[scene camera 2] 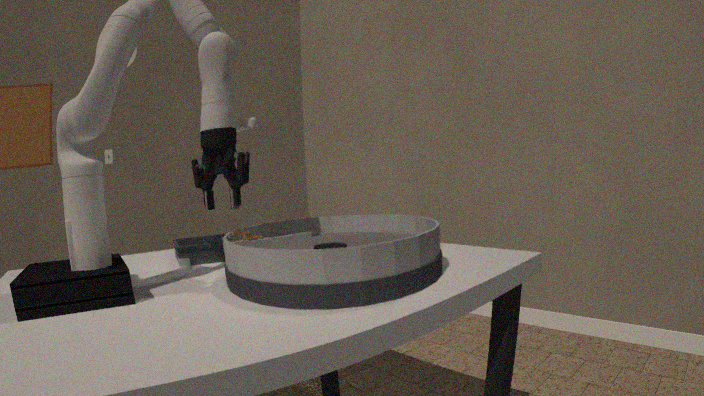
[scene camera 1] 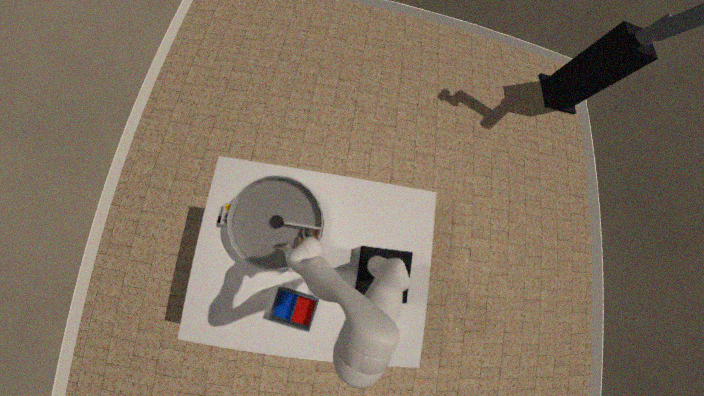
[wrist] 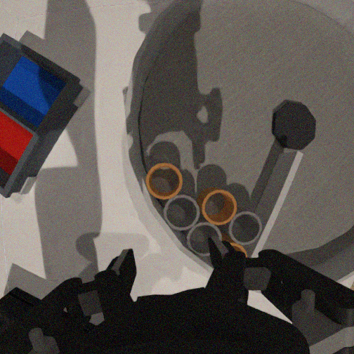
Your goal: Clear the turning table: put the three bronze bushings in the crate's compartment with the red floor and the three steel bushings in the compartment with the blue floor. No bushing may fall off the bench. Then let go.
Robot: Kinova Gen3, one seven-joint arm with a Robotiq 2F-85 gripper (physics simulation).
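Places are measured from the arm's base along level axes (x ahead, y left, z up), in centimetres.
Where they show: gripper, fingertip midpoint: (scene camera 2: 222, 209); arm's base, origin of the base link: (scene camera 2: 91, 266) (scene camera 1: 376, 265).
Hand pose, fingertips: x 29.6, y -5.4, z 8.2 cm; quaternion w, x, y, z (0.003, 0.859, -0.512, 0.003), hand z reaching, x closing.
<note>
Each offset is from my fingertips to the centre of the thing. Level surfaces: height alone.
The turning table (scene camera 1: 260, 205) (scene camera 2: 370, 265) (wrist: 250, 65) is a grey disc with a raised rim. In the wrist view, three bronze bushings (wrist: 164, 165) (wrist: 228, 202) (wrist: 239, 246) and three steel bushings (wrist: 166, 209) (wrist: 204, 223) (wrist: 245, 212) stand clustered between its rim and the bar (wrist: 281, 200). A finger partly hides one bronze and one steel bushing. The crate @(dx +6.0, dy +27.1, dz -12.2 cm) (scene camera 1: 314, 314) (scene camera 2: 200, 252) (wrist: 55, 131) has a blue and a red compartment; no bushing shows in either in scene camera 1. My gripper (scene camera 2: 222, 206) (wrist: 171, 254) is open and empty, above the table's rim near the cluster.
A dark hub @(dx +17.6, dy -10.9, dz -9.0 cm) (scene camera 1: 276, 221) (scene camera 2: 330, 245) (wrist: 294, 125) stands at the disc's centre, with the bar running from it to the rim. The arm's black base (scene camera 1: 365, 252) (scene camera 2: 75, 295) stands on the white bench @(dz -14.7 cm) (scene camera 1: 385, 215) (scene camera 2: 150, 345). The crate stands beside the turning table.
</note>
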